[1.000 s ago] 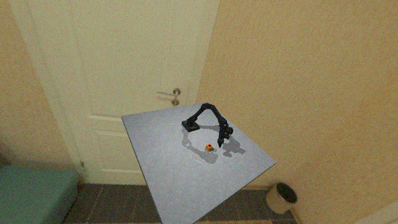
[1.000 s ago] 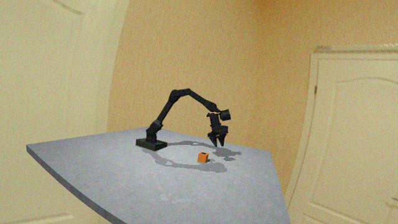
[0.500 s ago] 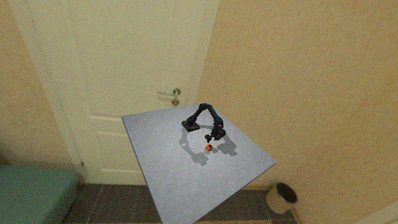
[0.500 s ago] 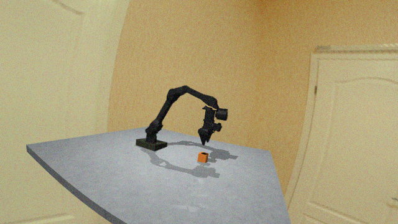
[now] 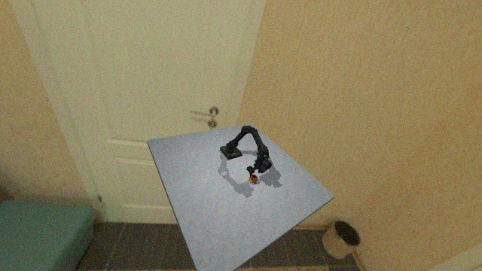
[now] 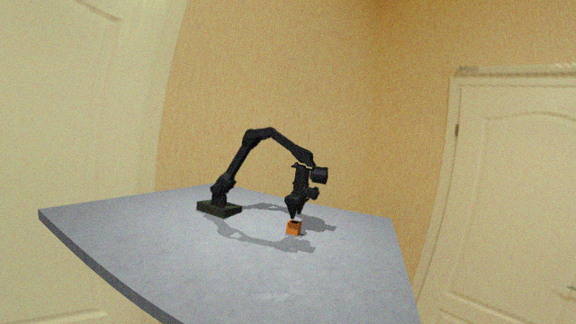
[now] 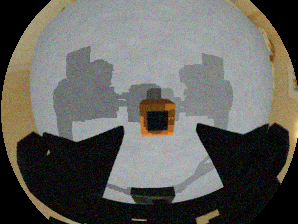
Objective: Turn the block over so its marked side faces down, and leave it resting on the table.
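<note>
My gripper tip is now 40 mm above the orange block.
</note>
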